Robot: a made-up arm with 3 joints.
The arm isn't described. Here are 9 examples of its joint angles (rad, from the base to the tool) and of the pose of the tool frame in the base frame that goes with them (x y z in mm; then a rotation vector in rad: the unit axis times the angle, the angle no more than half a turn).
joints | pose
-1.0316 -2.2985 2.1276 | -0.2 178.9 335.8 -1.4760 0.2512 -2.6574
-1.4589 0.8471 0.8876 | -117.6 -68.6 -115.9 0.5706 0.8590 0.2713
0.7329 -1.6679 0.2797 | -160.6 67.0 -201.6 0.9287 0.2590 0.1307
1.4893 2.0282 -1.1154 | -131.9 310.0 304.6 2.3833 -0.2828 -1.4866
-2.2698 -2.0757 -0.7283 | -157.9 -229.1 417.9 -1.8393 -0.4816 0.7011
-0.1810 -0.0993 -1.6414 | -82.9 -65.5 -287.4 0.2142 -1.6296 -0.2299
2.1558 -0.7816 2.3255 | 13.1 -242.8 233.9 -0.6659 1.8773 -1.5403
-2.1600 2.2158 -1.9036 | -56.2 -235.9 -214.4 -0.0378 -1.9030 0.0531
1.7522 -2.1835 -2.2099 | -26.4 -44.0 -324.0 0.2389 -2.1689 -0.4751
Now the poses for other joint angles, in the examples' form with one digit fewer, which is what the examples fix.
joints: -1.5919 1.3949 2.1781
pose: 3 -162 -85 0.112 2.170 0.214
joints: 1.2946 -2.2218 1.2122
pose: -86 8 -178 0.808 1.120 0.560
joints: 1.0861 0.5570 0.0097
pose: -170 -200 289 -1.643 0.007 -0.008
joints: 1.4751 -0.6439 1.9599
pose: -14 -254 107 -0.542 1.830 -0.807
